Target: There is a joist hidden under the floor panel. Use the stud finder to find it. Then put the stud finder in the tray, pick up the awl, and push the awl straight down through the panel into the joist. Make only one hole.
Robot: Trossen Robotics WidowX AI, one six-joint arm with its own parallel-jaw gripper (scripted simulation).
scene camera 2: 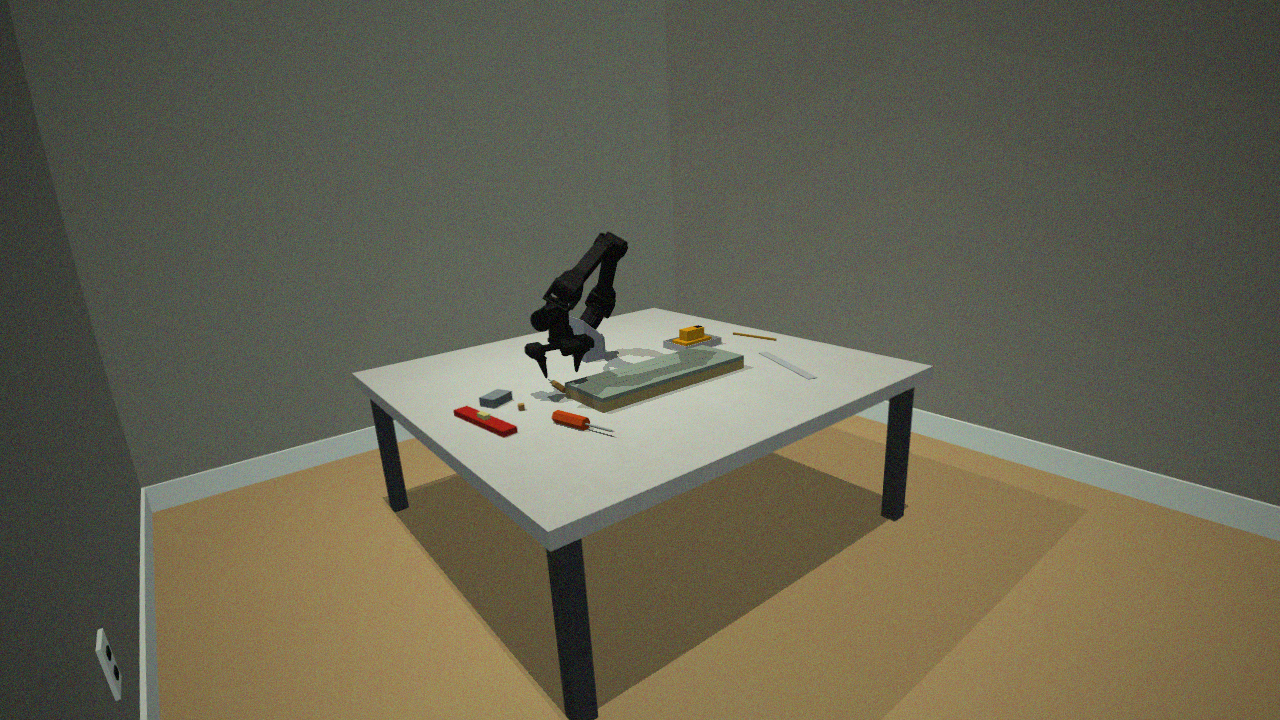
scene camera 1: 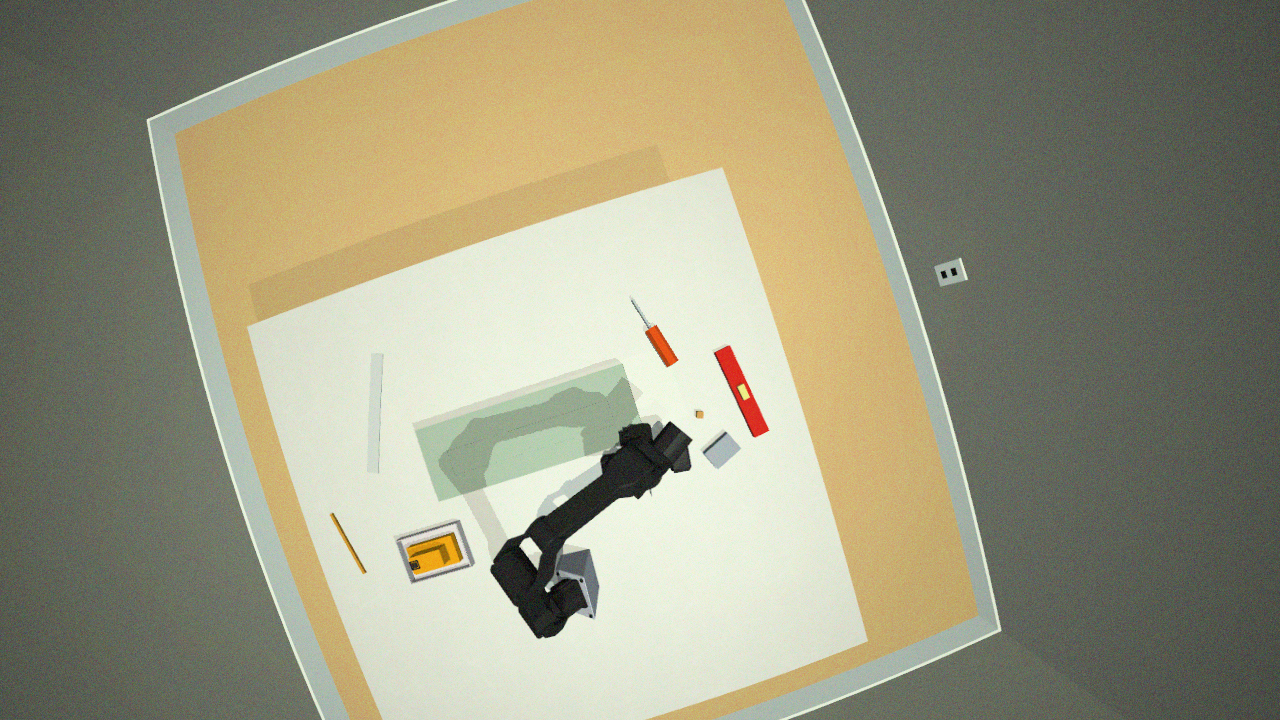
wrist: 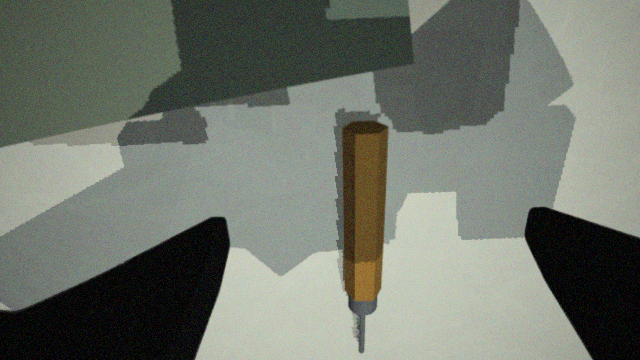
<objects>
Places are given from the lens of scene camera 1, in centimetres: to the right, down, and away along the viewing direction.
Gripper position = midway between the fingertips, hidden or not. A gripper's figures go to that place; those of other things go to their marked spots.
my gripper (scene camera 1: 645,456): 1, 22, 96
yellow stud finder (scene camera 1: 438,552): -48, 45, 93
red level (scene camera 1: 750,410): 27, 12, 100
grey block (scene camera 1: 720,451): 19, 22, 99
ruler (scene camera 1: 376,370): -66, 3, 99
The marked spots on the red level and the ruler are 93 cm apart.
</objects>
